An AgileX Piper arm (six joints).
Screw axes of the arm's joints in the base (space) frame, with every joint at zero. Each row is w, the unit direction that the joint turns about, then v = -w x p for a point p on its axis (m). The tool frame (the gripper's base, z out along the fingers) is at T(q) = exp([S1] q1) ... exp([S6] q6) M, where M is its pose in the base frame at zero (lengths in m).
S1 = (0, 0, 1, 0, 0, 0)
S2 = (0, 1, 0, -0.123, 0, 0)
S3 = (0, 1, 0, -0.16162, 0, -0.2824)
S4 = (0.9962, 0, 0.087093, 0, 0.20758, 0)
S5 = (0, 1, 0, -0.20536, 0, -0.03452)
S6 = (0.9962, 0, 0.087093, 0, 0.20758, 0)
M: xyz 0.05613 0 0.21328 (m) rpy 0 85.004 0 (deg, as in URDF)
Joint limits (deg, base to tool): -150..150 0..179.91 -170..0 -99.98..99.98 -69.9..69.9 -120..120
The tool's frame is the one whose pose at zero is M.
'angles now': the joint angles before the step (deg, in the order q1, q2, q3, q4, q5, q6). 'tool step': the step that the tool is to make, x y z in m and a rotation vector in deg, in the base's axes. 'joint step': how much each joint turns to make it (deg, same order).
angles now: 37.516, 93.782, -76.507, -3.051, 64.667, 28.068
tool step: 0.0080, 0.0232, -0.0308, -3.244, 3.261, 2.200
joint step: 2.362, 6.516, -1.621, -0.578, -0.306, 0.331
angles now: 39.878, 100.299, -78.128, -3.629, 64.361, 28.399
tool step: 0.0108, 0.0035, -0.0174, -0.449, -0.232, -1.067
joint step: -0.534, 2.956, -0.028, -0.735, -2.767, 0.963
